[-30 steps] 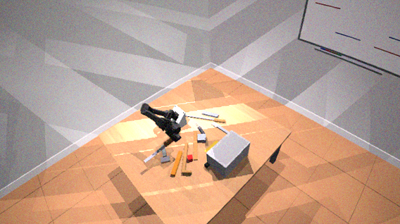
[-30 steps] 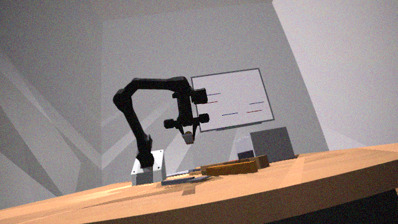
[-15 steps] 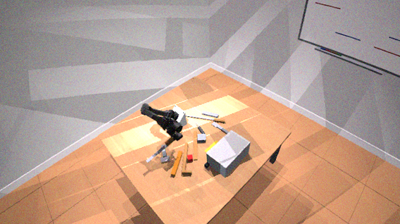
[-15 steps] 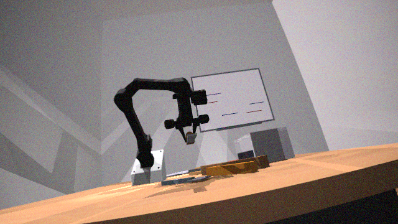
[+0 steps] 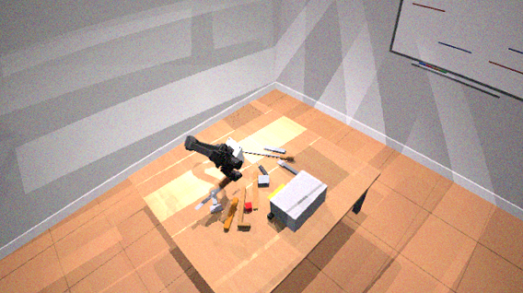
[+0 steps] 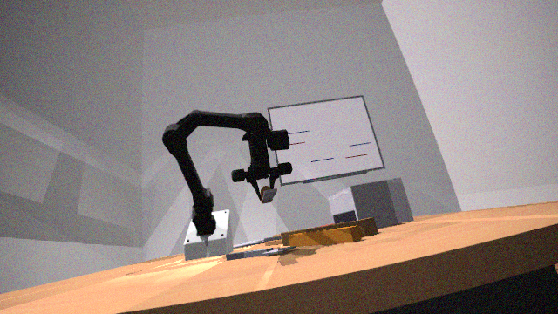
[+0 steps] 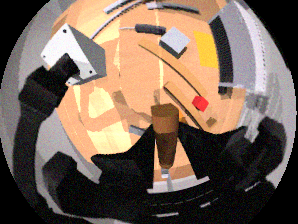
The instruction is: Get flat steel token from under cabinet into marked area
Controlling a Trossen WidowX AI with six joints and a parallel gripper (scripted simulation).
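My gripper tip is now 70 mm short of the grey block, 200 mm to the right of it and 130 mm above it. Also, from my gripper tip: orange bar: 130 mm ahead, 110 mm to the right, 130 mm below; then thin wooden stick: 80 mm ahead, 120 mm to the left, 140 mm below; then red block: 160 mm ahead, 130 mm below.
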